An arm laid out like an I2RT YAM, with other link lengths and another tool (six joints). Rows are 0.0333 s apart.
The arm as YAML. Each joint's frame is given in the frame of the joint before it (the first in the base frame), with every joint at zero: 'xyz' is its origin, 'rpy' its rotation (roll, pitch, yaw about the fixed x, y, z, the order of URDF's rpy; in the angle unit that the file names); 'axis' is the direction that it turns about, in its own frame. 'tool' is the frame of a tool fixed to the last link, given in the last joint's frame.
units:
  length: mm
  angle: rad
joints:
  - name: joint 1
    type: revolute
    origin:
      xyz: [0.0, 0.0, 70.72]
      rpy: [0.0, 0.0, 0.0]
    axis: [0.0, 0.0, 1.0]
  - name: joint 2
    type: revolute
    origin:
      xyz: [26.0, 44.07, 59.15]
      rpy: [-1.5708, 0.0, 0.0]
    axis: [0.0, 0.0, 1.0]
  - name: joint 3
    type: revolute
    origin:
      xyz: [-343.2, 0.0, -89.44]
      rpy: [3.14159, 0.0, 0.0]
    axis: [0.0, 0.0, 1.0]
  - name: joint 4
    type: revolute
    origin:
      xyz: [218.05, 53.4, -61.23]
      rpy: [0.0, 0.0, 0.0]
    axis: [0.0, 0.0, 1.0]
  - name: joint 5
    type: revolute
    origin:
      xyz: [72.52, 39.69, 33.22]
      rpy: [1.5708, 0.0, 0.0]
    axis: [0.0, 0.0, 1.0]
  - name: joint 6
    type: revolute
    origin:
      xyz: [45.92, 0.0, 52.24]
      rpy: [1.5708, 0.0, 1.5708]
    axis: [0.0, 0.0, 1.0]
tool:
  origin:
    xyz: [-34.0, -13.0, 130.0]
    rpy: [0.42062, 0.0, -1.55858]
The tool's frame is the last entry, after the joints.
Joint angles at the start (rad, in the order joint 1, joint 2, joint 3, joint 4, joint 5, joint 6):
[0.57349, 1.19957, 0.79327, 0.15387, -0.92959, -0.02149]
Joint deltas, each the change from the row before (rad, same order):
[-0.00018, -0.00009, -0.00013, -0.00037, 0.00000, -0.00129]
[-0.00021, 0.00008, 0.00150, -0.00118, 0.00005, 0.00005]
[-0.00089, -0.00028, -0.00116, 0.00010, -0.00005, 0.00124]
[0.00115, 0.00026, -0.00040, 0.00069, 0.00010, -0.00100]
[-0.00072, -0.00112, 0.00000, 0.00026, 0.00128, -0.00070]
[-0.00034, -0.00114, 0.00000, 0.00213, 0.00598, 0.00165]
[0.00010, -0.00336, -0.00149, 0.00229, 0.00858, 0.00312]
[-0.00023, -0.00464, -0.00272, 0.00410, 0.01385, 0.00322]
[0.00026, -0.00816, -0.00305, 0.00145, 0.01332, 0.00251]
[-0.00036, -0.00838, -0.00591, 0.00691, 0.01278, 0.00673]
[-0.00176, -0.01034, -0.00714, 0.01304, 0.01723, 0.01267]
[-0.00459, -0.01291, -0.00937, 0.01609, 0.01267, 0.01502]
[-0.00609, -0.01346, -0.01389, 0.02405, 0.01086, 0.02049]
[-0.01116, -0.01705, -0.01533, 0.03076, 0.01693, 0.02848]
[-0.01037, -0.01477, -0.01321, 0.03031, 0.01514, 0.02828]
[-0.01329, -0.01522, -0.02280, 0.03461, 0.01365, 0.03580]
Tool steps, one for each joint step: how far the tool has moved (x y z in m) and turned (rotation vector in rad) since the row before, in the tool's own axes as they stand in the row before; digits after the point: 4 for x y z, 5 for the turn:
[-0.0001, 0.0000, 0.0000, -0.00017, -0.00057, -0.00077]
[0.0004, 0.0000, -0.0001, -0.00026, 0.00012, -0.00018]
[-0.0003, 0.0001, -0.0002, -0.00081, 0.00055, 0.00195]
[-0.0002, -0.0001, 0.0003, 0.00102, -0.00067, -0.00101]
[0.0002, 0.0000, -0.0003, -0.00199, 0.00017, -0.00194]
[0.0006, 0.0008, -0.0004, -0.00633, 0.00143, -0.00164]
[0.0005, 0.0006, -0.0006, -0.00850, 0.00215, -0.00118]
[0.0005, 0.0012, -0.0010, -0.01409, 0.00276, -0.00286]
[0.0006, 0.0000, -0.0011, -0.01307, 0.00261, -0.00406]
[0.0006, 0.0001, -0.0013, -0.01311, 0.00536, -0.00289]
[0.0018, 0.0006, -0.0020, -0.01881, 0.01032, -0.00401]
[0.0021, -0.0002, -0.0027, -0.01680, 0.01320, -0.00496]
[0.0020, -0.0003, -0.0030, -0.01611, 0.01729, -0.00375]
[0.0039, 0.0007, -0.0048, -0.02631, 0.02527, -0.00502]
[0.0043, 0.0007, -0.0043, -0.02310, 0.02550, -0.00478]
[0.0019, 0.0012, -0.0051, -0.02412, 0.02811, 0.00639]

